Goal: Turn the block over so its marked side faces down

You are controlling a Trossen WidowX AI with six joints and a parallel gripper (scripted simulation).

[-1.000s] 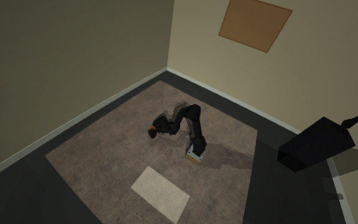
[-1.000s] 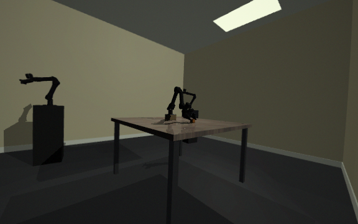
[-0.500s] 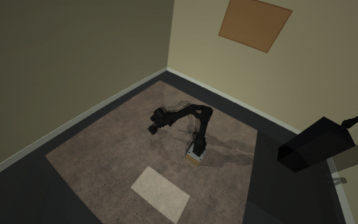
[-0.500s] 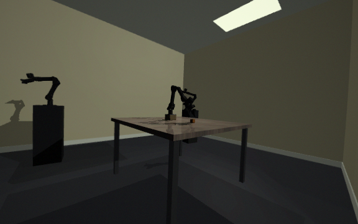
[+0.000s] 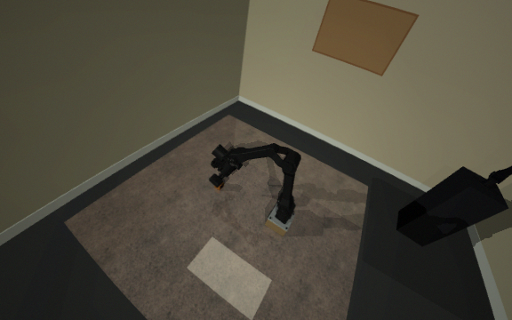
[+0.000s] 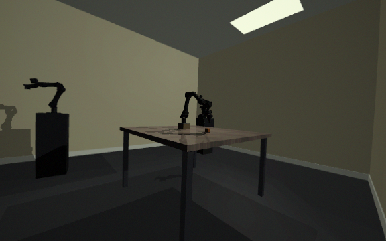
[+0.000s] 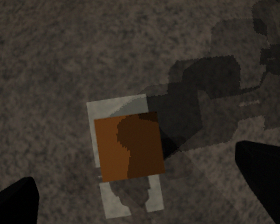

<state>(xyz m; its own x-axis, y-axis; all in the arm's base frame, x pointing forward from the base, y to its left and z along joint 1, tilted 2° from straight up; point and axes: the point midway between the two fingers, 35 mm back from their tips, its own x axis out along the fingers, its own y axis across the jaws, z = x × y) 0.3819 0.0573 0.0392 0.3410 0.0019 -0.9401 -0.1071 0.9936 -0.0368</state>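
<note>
The orange block lies 70 mm below my gripper tip.
</note>
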